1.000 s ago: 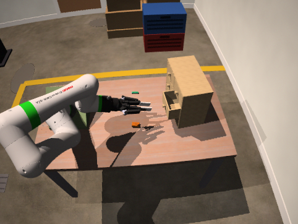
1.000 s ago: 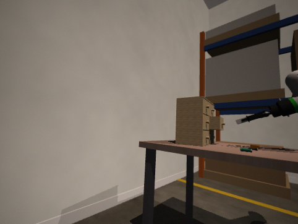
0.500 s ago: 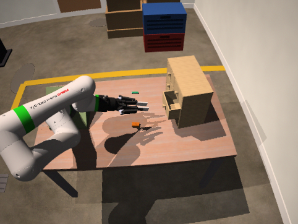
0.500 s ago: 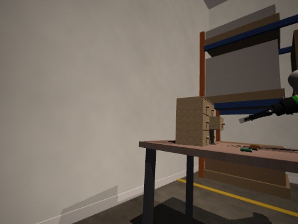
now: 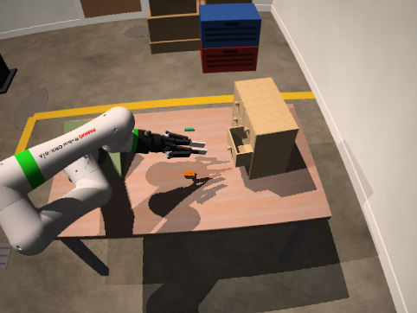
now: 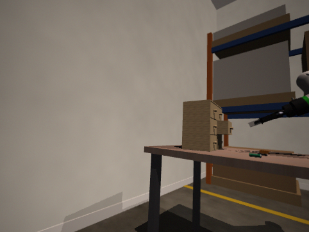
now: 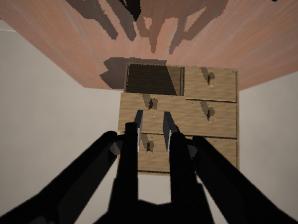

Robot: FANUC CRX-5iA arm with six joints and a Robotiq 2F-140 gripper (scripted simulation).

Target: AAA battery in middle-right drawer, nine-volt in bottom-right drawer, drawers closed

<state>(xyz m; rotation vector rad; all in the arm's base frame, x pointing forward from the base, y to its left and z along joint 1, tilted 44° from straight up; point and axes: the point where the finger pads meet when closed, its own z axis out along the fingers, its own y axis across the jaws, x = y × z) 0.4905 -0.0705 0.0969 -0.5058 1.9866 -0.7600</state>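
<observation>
Now: the dark item 18 cm below my hand, 15 cm to the left of it and 4 cm behind it. Also, from my hand: orange nine-volt battery (18 cm below, 6 cm behind); then green AAA battery (27 cm to the left, 18 cm below, 2 cm behind).
</observation>
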